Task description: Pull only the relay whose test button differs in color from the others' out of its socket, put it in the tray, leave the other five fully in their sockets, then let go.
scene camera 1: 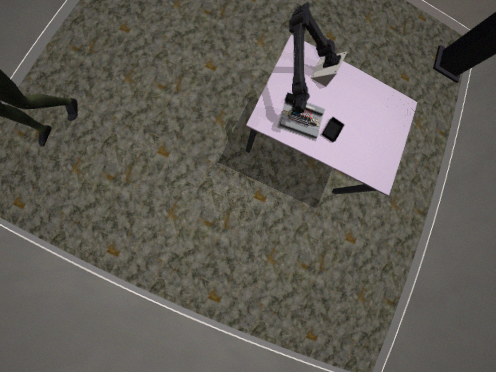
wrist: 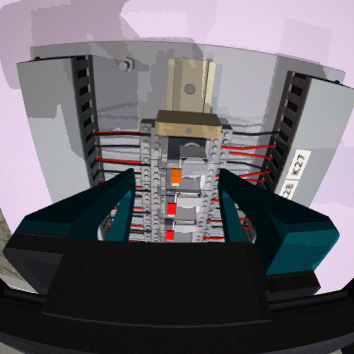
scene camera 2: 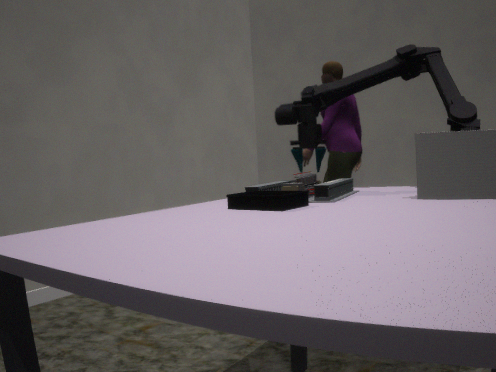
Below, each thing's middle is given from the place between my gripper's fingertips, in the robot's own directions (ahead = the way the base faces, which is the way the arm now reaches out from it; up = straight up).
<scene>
The tan end block (wrist: 167, 122) lies 40 mm below my hand and 20 mm to the right of it. Round my hand: relay panel (wrist: 247, 86) 80 mm to the left, 70 mm below, 20 mm behind.
</scene>
